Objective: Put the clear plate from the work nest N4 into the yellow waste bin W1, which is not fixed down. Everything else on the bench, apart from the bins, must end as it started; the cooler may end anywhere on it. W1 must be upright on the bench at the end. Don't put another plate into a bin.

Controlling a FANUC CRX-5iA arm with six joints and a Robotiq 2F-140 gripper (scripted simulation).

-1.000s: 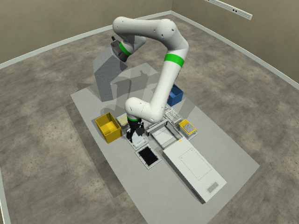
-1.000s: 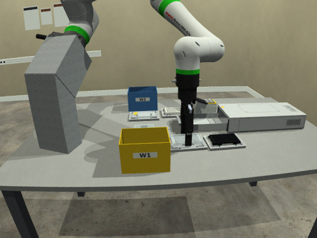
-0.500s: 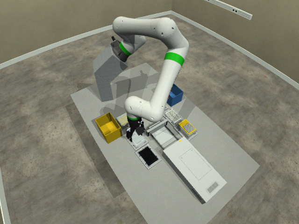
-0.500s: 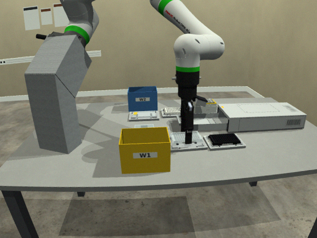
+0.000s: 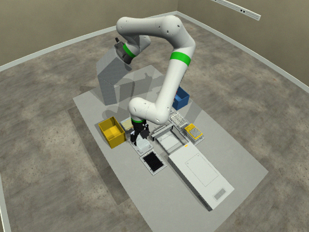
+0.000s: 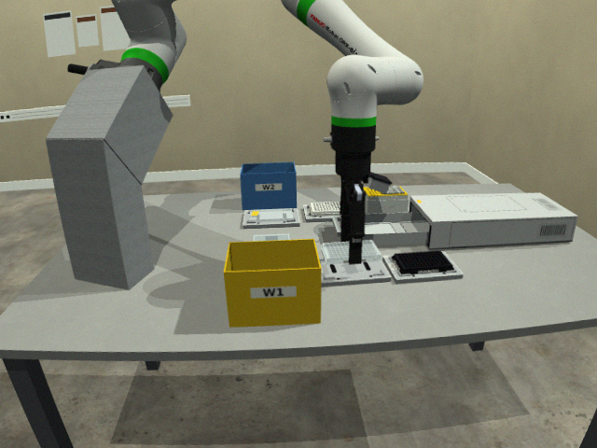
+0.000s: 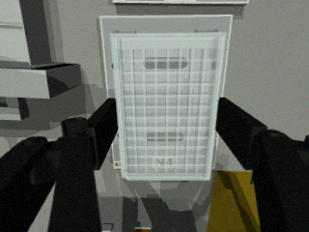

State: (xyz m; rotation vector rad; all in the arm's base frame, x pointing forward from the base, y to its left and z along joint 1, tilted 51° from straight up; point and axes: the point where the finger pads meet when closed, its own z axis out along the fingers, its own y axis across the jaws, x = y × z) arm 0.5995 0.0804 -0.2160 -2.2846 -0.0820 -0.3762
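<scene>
Right now the nest N4 is 7 cm below my hand. Round my hand: clear plate: 2 cm below; then black plate: 17 cm ahead, 2 cm to the left, 5 cm below; then yellow bin W1: 16 cm behind, 16 cm to the right, 3 cm below.
</scene>
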